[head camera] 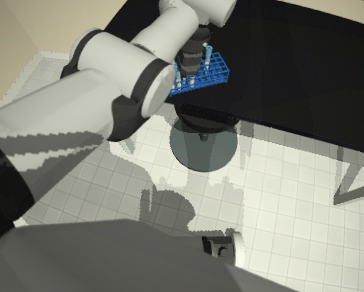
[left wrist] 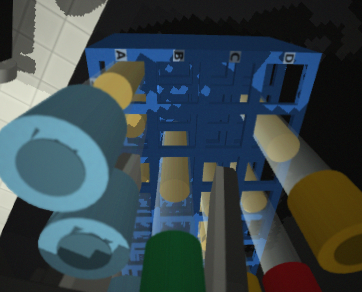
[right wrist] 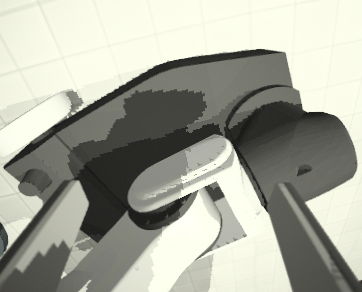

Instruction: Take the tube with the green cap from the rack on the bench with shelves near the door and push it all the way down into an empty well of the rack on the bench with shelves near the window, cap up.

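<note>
The tube with the green cap [left wrist: 172, 260] stands cap up in column B of a blue rack [head camera: 228, 75] [left wrist: 200, 42]. Its cap is cut off by the lower edge of the left wrist view. My left gripper [head camera: 189, 75] [left wrist: 176, 175] points down into the rack. It is partly open, with one finger on each side of the green-capped tube, and does not grip it. In the head camera the gripper hides the green cap. My right gripper [right wrist: 176, 193] is wide open and empty, away from the rack. A second rack does not show.
Light blue caps [left wrist: 55, 165] stand close to the left finger; a yellow cap [left wrist: 325, 220] and a red cap [left wrist: 290, 280] stand at the right. The rack is on a black bench top [head camera: 300, 75], near its front edge. A round stool [head camera: 203, 155] stands below that edge.
</note>
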